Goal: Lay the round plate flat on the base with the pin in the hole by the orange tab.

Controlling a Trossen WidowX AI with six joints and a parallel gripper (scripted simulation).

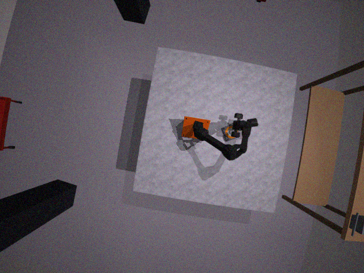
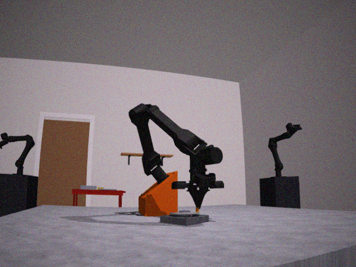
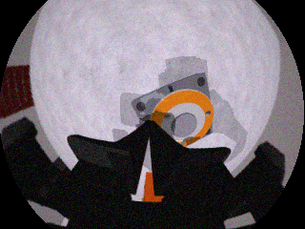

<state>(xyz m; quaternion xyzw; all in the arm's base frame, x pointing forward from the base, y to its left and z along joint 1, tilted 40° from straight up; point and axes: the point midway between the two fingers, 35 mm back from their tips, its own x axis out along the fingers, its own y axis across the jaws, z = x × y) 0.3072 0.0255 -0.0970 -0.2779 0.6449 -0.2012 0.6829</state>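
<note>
Now: the round plate 1 cm ahead of my gripper tip, 3 cm to the right of it and 1 cm below it. From my gripper tip the other things lie so: base (5 cm to the right, 2 cm below).
</note>
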